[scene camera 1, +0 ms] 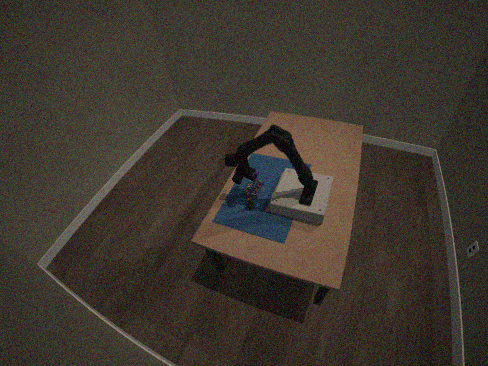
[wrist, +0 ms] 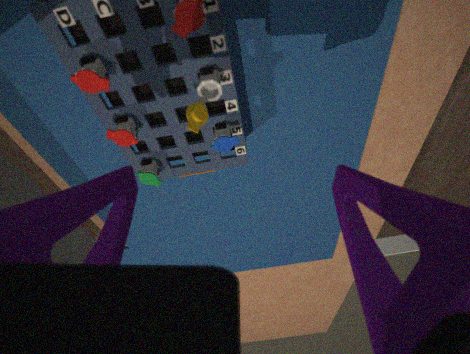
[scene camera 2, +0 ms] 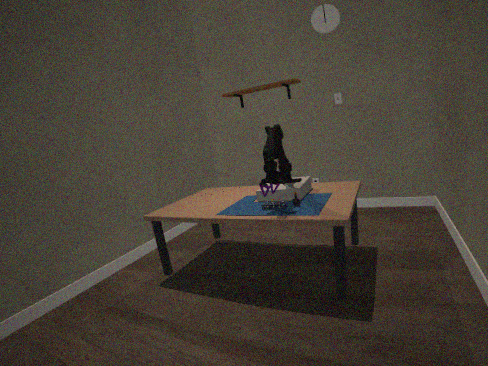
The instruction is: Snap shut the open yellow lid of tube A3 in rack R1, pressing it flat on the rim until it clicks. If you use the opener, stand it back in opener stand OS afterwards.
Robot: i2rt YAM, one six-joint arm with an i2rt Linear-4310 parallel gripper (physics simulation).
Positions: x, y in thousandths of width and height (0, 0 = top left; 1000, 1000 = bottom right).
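Open and holding nothing, the gripper (wrist: 499, 499) shares the scene with a blue mat (wrist: 654, 242).
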